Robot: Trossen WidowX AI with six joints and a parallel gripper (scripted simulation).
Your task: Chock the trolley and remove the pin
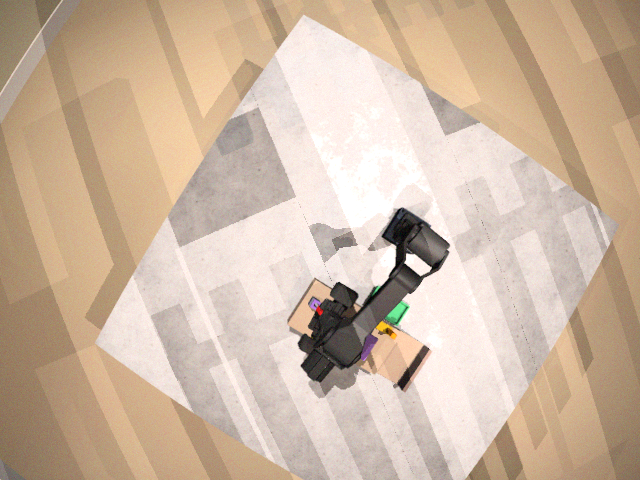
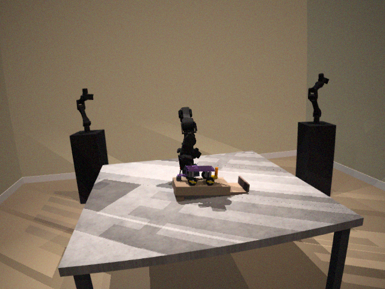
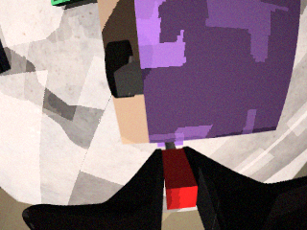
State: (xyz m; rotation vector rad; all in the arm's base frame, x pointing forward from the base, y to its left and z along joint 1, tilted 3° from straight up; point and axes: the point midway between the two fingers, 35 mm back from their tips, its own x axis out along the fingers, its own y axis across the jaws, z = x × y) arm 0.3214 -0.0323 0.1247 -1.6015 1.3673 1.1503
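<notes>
The yellow chock lies 180 mm to the left of my gripper tip, 70 mm below it and 70 mm behind it. Round my gripper tip: red-headed stop pin (right at my gripper tip); tan ramp (100 mm to the left, 100 mm below); purple trolley (100 mm to the left, 40 mm below, 10 mm ahead).
</notes>
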